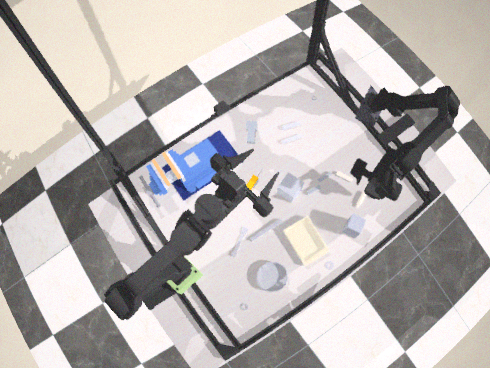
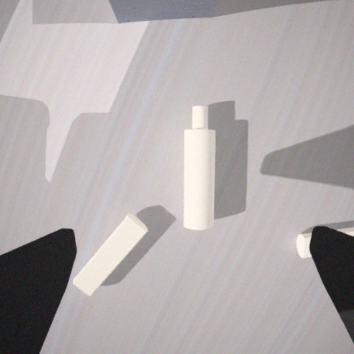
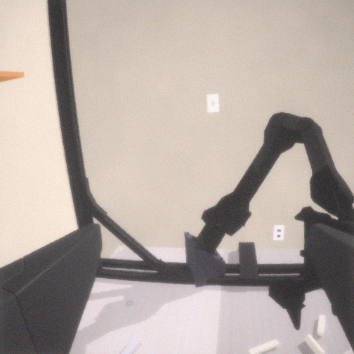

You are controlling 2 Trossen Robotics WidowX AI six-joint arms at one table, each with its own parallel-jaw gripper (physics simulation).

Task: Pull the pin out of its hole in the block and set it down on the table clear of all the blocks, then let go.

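The cream pin, a cylinder with a narrower tip, lies on its side on the table. It is out of any hole and apart from the blocks. A blue-grey block sits on the tip's side, with clear distance between them; its hole does not show. My left gripper is open, its fingers spread wide either side of the pin and touching nothing that I can see. My right gripper is open and empty, above the table far from the pin.
A cream bar and a second cream bar lie near the pin. Another blue-grey block, a pale yellow tray, a grey round container and a blue object stand on the table.
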